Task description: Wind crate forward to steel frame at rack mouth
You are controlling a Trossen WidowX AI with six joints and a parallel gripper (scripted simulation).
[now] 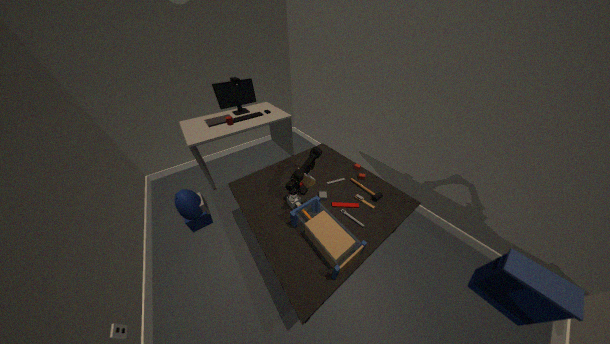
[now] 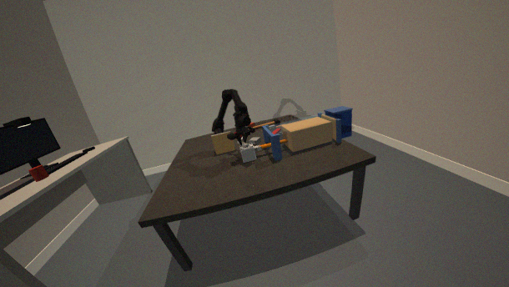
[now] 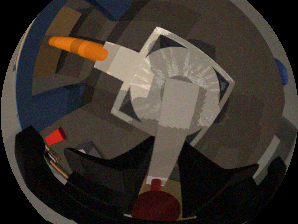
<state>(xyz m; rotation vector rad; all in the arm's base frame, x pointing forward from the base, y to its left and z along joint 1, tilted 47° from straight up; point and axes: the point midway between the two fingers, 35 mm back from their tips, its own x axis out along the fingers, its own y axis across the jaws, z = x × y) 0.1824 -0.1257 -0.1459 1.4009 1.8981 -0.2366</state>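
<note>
My gripper tip is now 10 mm past the winch handle, 10 mm to the right of it and 20 mm below it. Also, from my gripper tip: red knob (20 mm behind, 50 mm to the left, 50 mm above); then grey hand winch (10 mm ahead, 50 mm to the right, 60 mm below); then blue frame (180 mm ahead, 30 mm to the right, 20 mm above).
</note>
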